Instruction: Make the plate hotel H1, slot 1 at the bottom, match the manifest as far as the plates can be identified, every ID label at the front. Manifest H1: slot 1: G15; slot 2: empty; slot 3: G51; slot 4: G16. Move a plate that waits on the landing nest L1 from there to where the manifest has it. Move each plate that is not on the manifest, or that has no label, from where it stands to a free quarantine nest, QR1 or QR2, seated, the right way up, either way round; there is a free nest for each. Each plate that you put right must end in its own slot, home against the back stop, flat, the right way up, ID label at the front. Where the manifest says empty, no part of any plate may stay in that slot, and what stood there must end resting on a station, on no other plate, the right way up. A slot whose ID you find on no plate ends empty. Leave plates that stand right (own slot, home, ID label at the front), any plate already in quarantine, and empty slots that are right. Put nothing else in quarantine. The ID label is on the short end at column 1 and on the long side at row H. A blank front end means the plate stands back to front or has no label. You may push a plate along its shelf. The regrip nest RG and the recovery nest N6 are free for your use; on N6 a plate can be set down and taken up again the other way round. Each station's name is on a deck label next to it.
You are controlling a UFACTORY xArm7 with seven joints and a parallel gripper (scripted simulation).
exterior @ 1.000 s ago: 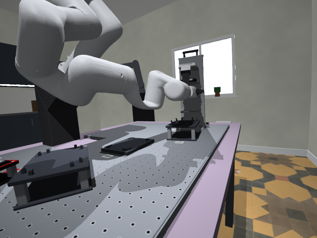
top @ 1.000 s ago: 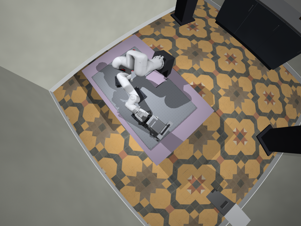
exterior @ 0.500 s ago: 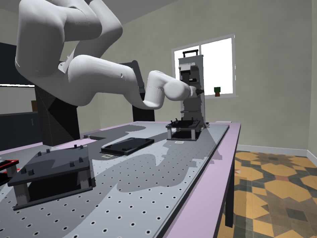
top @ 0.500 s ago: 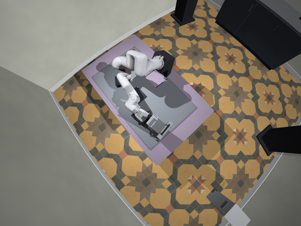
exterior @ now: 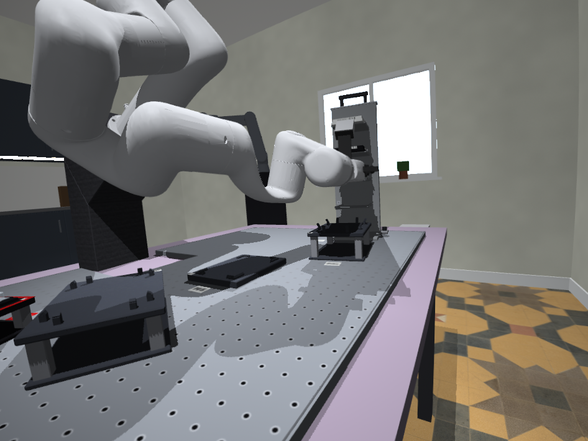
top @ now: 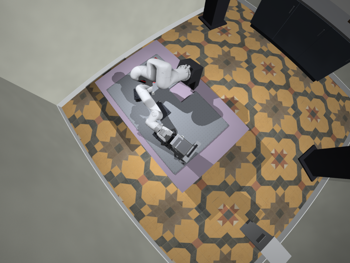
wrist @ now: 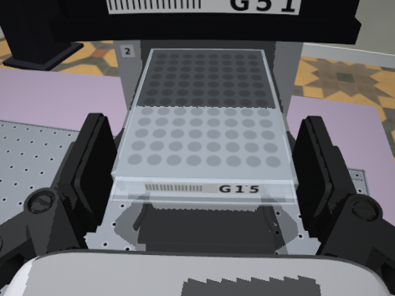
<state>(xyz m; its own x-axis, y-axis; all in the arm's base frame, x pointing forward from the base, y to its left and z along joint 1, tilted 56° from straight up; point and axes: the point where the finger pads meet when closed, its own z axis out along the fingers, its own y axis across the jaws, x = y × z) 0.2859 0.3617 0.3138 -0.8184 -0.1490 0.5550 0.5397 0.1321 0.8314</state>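
Now: the clear plate labelled G15 2 cm behind my hand, 5 cm to the left of it and 2 cm below it. From my hand the other things lie so: slot mark 2: 10 cm behind, 9 cm to the left, 1 cm below; H1 deck label: 9 cm behind, 3 cm to the right, 20 cm below; black plate labelled G51: 2 cm behind, 5 cm to the left, 6 cm above.
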